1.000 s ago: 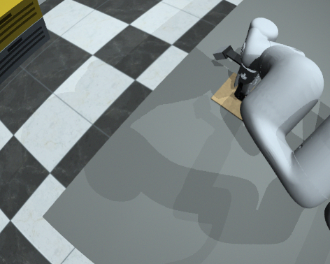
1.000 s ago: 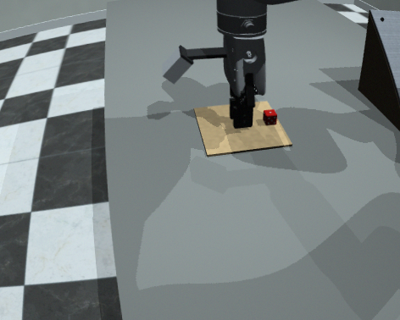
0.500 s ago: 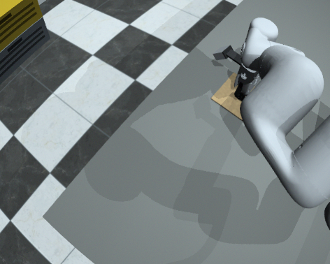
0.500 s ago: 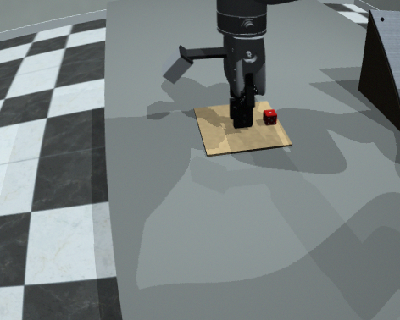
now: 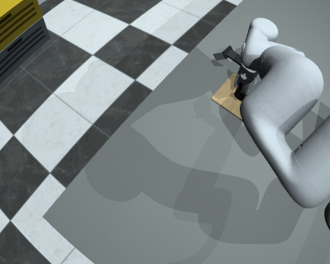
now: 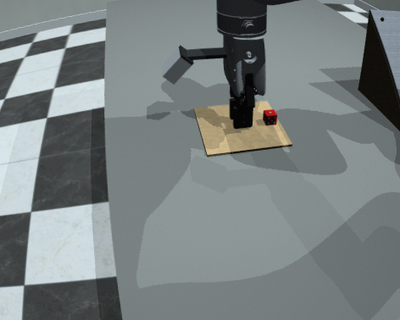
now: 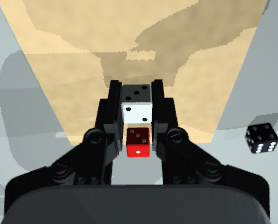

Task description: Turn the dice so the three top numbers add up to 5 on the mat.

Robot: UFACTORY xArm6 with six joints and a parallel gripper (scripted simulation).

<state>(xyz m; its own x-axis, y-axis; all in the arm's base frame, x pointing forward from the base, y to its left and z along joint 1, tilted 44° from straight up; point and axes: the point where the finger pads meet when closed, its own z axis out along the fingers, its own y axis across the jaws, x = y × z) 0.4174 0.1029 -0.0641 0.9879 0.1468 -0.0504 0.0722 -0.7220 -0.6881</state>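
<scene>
The white die is 10 mm below my hand. Round my hand: red die 50 mm behind, 20 mm below; tan mat 30 mm below; black die 50 mm behind, 120 mm to the right, 20 mm below.
</scene>
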